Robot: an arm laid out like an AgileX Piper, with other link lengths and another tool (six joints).
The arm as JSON. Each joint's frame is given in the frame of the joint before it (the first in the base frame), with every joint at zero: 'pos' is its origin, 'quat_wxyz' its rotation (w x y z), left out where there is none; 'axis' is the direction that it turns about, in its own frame. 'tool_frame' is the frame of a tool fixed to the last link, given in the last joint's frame.
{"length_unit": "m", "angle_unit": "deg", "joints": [
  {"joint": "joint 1", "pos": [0.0, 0.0, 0.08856], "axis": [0.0, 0.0, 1.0]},
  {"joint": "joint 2", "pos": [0.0, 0.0, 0.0], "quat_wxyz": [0.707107, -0.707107, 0.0, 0.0], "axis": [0.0, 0.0, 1.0]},
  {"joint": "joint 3", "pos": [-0.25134, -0.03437, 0.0], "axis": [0.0, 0.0, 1.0]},
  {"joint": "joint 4", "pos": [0.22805, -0.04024, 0.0], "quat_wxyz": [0.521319, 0.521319, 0.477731, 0.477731], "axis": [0.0, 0.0, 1.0]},
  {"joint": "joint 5", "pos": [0.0, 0.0, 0.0], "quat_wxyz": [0.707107, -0.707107, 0.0, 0.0], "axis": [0.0, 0.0, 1.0]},
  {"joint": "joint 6", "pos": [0.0, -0.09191, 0.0], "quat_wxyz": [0.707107, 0.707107, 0.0, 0.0], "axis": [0.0, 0.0, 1.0]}
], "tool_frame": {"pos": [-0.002, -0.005, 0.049], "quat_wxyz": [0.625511, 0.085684, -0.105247, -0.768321]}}
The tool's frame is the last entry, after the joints.
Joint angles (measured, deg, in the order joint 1, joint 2, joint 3, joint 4, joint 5, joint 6), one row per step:
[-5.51 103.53 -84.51 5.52 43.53 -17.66]
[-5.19 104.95 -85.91 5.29 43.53 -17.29]
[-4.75 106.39 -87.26 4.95 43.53 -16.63]
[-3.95 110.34 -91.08 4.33 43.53 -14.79]
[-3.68 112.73 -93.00 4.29 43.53 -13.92]
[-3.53 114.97 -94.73 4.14 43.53 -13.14]
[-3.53 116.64 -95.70 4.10 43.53 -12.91]
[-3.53 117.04 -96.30 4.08 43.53 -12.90]
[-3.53 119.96 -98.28 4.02 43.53 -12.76]
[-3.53 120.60 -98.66 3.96 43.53 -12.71]
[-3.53 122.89 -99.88 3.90 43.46 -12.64]
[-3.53 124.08 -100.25 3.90 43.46 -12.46]
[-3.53 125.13 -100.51 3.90 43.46 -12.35]
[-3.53 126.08 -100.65 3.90 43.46 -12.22]
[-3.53 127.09 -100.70 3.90 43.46 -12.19]
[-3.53 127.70 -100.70 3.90 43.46 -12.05]
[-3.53 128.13 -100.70 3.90 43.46 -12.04]
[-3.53 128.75 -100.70 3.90 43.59 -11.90]
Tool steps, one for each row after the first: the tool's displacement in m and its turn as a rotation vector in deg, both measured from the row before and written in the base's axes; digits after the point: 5 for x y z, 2 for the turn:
[0.00587 0.00131 -0.00250 -0.02 0.05 0.06]
[0.00573 0.00205 -0.00307 0.04 0.13 -0.03]
[0.01548 0.00356 -0.00852 0.40 0.20 -0.60]
[0.00798 0.00139 -0.00773 0.46 0.49 -0.46]
[0.00701 0.00042 -0.00795 0.30 0.53 -0.47]
[0.00415 -0.00033 -0.00780 0.12 0.71 -0.19]
[0.00202 -0.00016 0.00005 -0.03 -0.20 0.00]
[0.00768 -0.00058 -0.01259 0.07 0.94 -0.10]
[0.00145 -0.00019 -0.00311 -0.02 0.26 -0.03]
[0.00474 -0.00040 -0.01192 0.04 1.00 -0.05]
[0.00142 -0.00010 -0.00769 0.14 0.82 -0.16]
[0.00093 -0.00006 -0.00716 0.10 0.79 -0.10]
[0.00043 -0.00003 -0.00698 0.11 0.81 -0.12]
[0.00002 0.00000 -0.00793 0.07 0.96 -0.03]
[-0.00016 0.00000 -0.00494 0.10 0.61 -0.13]
[-0.00014 0.00001 -0.00348 0.03 0.43 -0.01]
[-0.00055 0.00004 -0.00515 0.11 0.75 -0.12]

